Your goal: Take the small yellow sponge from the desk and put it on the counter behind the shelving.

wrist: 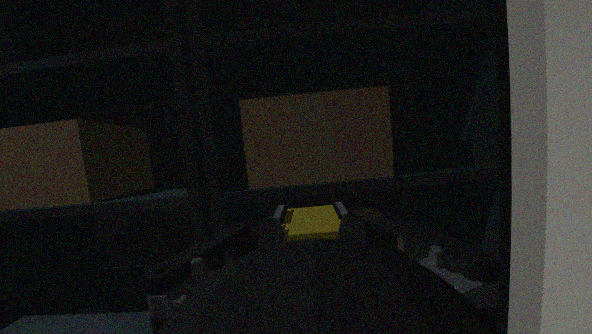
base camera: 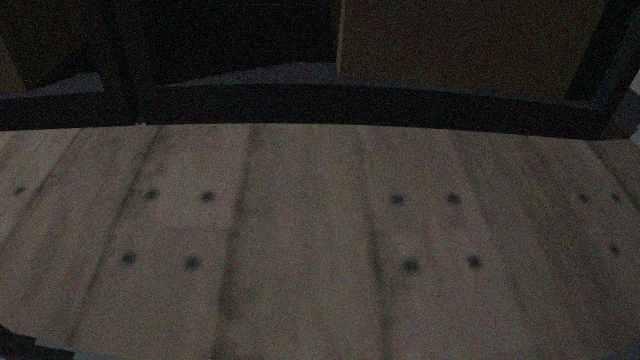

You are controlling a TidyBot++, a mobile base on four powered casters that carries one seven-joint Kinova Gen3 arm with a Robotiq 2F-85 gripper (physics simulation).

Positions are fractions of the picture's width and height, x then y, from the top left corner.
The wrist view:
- dark shelving: 0.31, 0.23
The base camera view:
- dark shelving: 0.27, 0.19
